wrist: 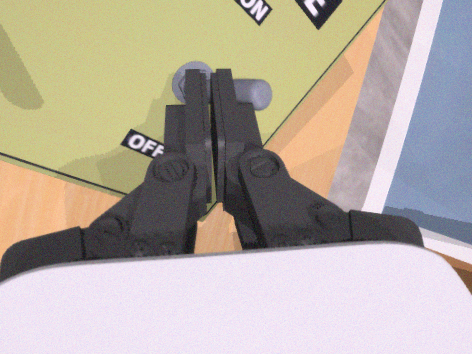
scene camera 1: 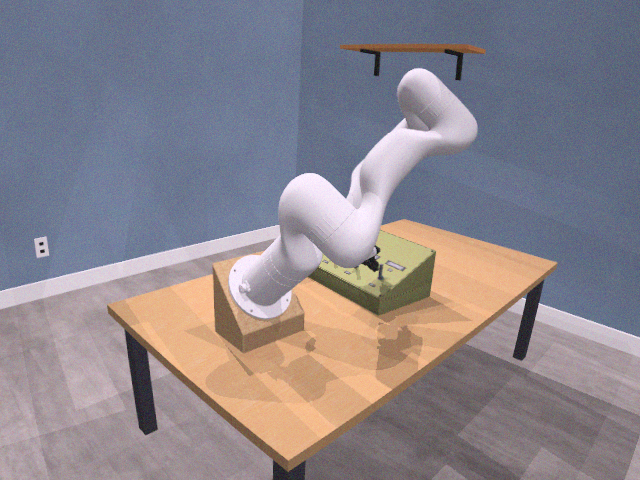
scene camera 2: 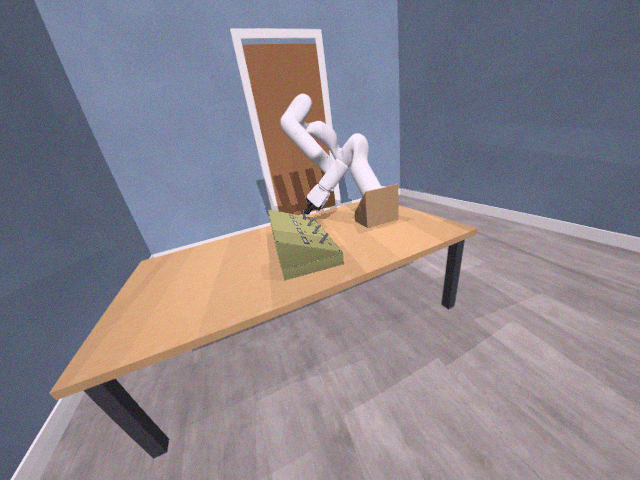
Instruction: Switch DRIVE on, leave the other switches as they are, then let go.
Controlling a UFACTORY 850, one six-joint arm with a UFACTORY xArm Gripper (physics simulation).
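Note:
The green sloped switch box (scene camera 1: pixel 405 249) (scene camera 2: pixel 310 256) (wrist: pixel 100 45) stands on the table. My gripper (scene camera 1: pixel 373 267) (scene camera 2: pixel 306 211) (wrist: pixel 207 101) is shut and empty, low over the box's end near scene camera 1. Its fingertips overlap the end switch's grey lever (scene camera 1: pixel 380 272) (wrist: pixel 256 94) in the wrist view; contact is unclear. The lever looks roughly upright in scene camera 1 and points right in the wrist view. An OFF label (wrist: pixel 144 144) is partly behind the fingers. An ON label (wrist: pixel 254 11) and a cut-off name label ending in E (wrist: pixel 320 9) show above.
More switch levers (scene camera 2: pixel 316 228) (scene camera 2: pixel 324 238) stand in a row along the box, beside my gripper. The wooden table (scene camera 1: pixel 330 413) (scene camera 2: pixel 206 304) carries my arm's wedge-shaped base block (scene camera 1: pixel 273 333) (scene camera 2: pixel 383 207). A wall shelf (scene camera 1: pixel 413 48) hangs behind my arm.

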